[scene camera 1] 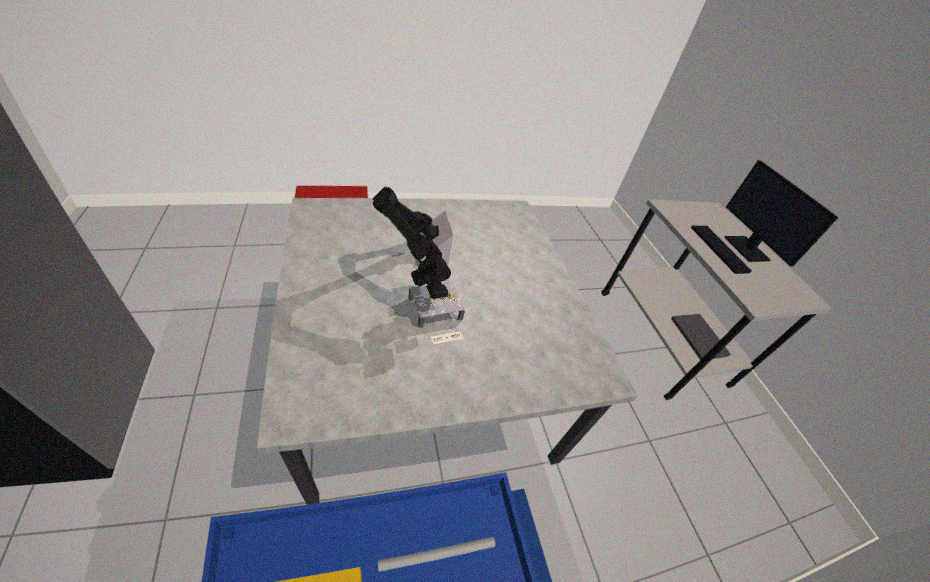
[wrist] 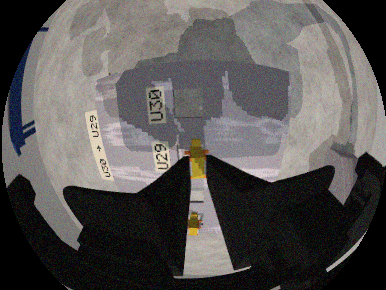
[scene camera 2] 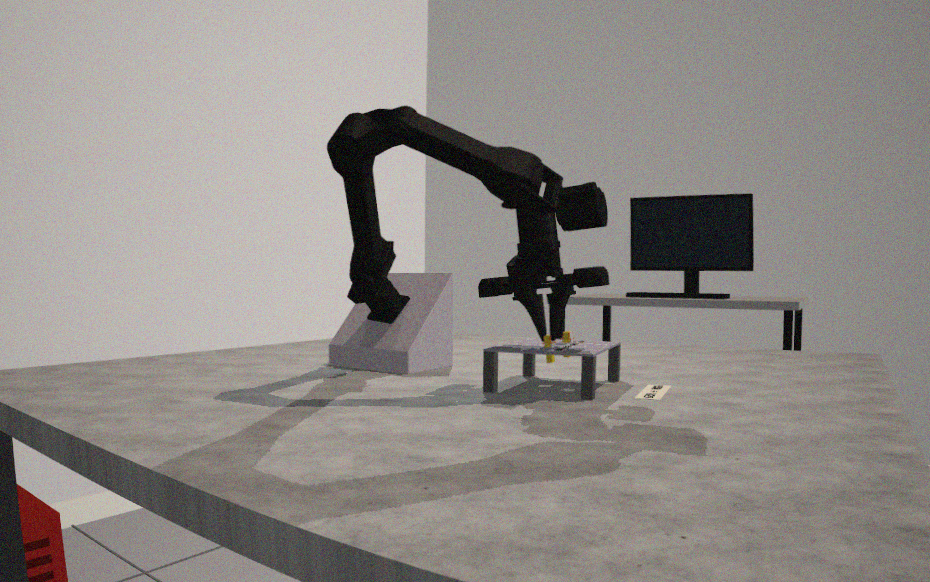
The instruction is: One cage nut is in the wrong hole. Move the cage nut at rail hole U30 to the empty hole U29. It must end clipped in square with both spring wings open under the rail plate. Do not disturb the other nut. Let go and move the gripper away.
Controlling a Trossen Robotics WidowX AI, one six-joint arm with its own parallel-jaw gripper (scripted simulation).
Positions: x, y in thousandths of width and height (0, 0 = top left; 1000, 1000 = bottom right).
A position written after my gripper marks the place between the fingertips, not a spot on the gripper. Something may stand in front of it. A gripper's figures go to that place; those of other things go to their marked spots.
Labels:
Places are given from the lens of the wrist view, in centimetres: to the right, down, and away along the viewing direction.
my gripper (wrist: 512, 557): 0, 1, 10
yellow cage nut (wrist: 512, 553): 0, 1, 9
grey rail plate (wrist: 605, 409): 3, -2, 9

